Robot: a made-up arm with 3 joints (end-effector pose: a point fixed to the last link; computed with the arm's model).
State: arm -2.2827 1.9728 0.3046
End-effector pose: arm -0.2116 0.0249 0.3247 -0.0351 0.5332 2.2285
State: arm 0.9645 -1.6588 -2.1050
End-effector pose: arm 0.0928 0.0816 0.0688 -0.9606 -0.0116 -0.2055
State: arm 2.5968 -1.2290 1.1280
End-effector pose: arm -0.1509 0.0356 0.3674 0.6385 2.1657 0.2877
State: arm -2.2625 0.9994 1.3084
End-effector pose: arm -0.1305 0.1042 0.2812 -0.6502 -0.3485 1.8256
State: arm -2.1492 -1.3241 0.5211
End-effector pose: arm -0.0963 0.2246 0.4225 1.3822 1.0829 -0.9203
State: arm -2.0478 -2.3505 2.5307
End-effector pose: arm -0.2394 0.1727 0.3103 -0.4357 1.6459 -1.5285
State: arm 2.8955 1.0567 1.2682
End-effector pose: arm -0.1016 0.0771 0.2438 -0.1458 -1.4625 2.1595
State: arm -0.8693 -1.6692 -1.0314
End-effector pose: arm -0.0057 0.3776 0.3460 0.7323 -0.3648 -0.2217
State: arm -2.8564 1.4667 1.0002
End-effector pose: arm -0.1417 0.0402 0.2519 -0.3223 -0.4683 2.1925
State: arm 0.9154 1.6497 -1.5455
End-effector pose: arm 0.0005 0.2002 0.3363 1.5003 0.9744 0.5557
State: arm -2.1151 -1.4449 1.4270
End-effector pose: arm -0.1366 0.2344 0.3588 0.8115 1.7108 -1.4627
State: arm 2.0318 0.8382 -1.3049
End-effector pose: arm 0.0286 0.0829 0.3615 1.7623 0.7830 -0.2131
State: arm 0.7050 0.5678 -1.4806
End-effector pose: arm 0.0542 0.0667 0.3507 2.2879 1.5362 1.3370
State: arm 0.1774 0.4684 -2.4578
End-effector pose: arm 0.0786 0.0603 0.2674 -1.9640 -0.4822 -0.9699
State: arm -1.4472 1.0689 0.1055
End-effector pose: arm -0.1300 0.0812 0.3626 -0.5395 1.0636 2.4037
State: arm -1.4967 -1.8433 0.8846
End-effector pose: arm -0.0706 0.2964 0.3441 0.9413 1.0046 -1.2996
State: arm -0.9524 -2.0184 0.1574
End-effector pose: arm -0.0027 0.3395 0.3209 0.8652 0.3820 -0.9829
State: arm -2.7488 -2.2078 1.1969
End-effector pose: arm -0.2253 0.1253 0.3907 0.6636 1.5490 0.1483
